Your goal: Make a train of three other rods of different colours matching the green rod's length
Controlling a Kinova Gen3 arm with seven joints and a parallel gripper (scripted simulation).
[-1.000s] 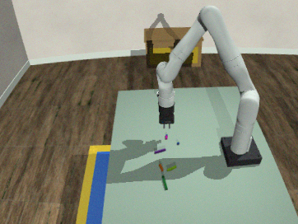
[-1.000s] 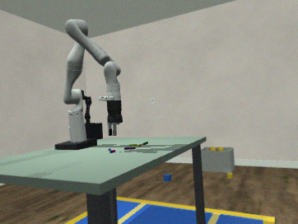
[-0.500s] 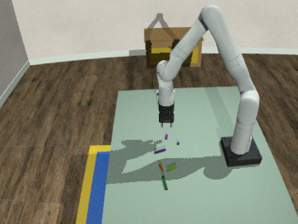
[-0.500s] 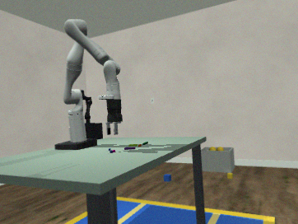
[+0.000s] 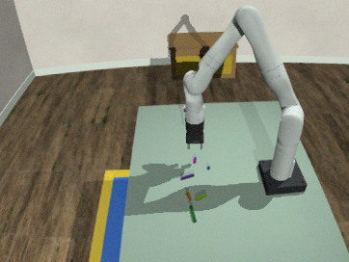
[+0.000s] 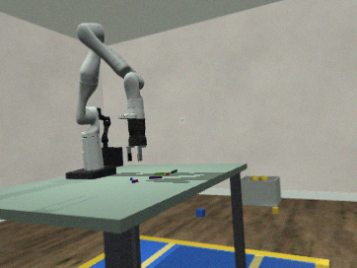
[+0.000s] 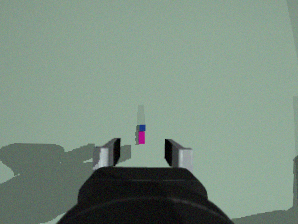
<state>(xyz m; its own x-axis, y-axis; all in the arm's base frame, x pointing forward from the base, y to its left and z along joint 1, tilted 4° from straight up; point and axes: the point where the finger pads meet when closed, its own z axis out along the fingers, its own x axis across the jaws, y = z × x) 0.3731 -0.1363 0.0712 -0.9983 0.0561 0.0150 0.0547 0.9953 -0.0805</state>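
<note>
Now: hand 20 mm past the lime rod, 220 mm to the right of it and 100 mm above it. Also, from my hand: orange rod (40 mm ahead, 210 mm to the left, 100 mm below); magenta rod (100 mm below); purple rod (40 mm ahead, 100 mm to the left, 100 mm below).
</note>
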